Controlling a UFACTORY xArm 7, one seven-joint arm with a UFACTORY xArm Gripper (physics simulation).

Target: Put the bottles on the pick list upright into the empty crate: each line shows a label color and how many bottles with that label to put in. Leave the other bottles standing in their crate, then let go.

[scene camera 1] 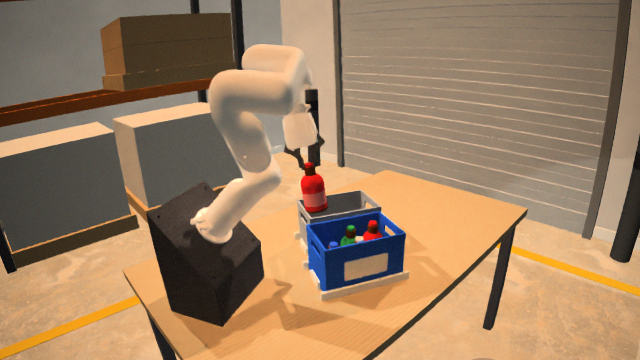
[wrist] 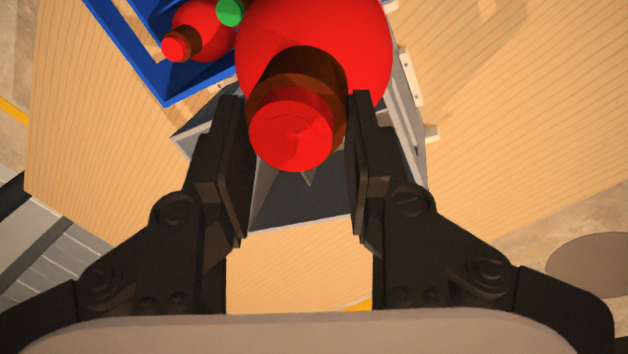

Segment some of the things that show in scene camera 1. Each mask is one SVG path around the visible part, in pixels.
A red bottle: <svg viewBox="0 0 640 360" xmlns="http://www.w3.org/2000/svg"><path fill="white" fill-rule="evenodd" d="M305 163L305 176L301 180L305 210L307 213L320 213L328 208L324 181L316 173L312 162Z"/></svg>
